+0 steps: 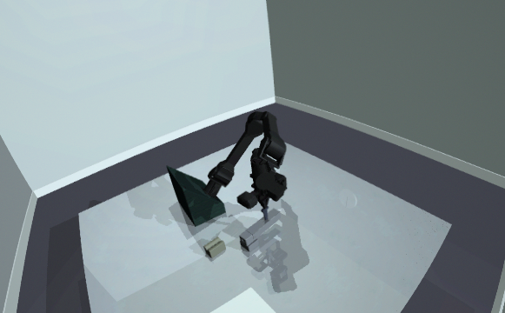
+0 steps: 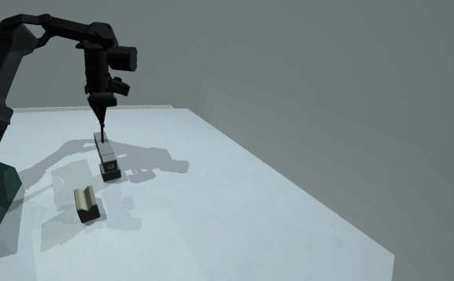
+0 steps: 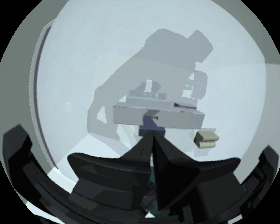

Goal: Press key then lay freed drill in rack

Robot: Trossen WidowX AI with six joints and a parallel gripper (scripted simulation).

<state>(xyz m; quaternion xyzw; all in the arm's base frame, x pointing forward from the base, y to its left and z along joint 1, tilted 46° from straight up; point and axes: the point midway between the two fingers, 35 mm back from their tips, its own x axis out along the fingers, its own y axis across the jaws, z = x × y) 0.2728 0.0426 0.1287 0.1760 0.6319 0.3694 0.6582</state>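
My gripper tip is 30 mm above the key. The rest, counted from my gripper tip: drill 10 mm ahead, 50 mm to the right, 80 mm below; rack 30 mm behind, 210 mm to the right, 120 mm below.
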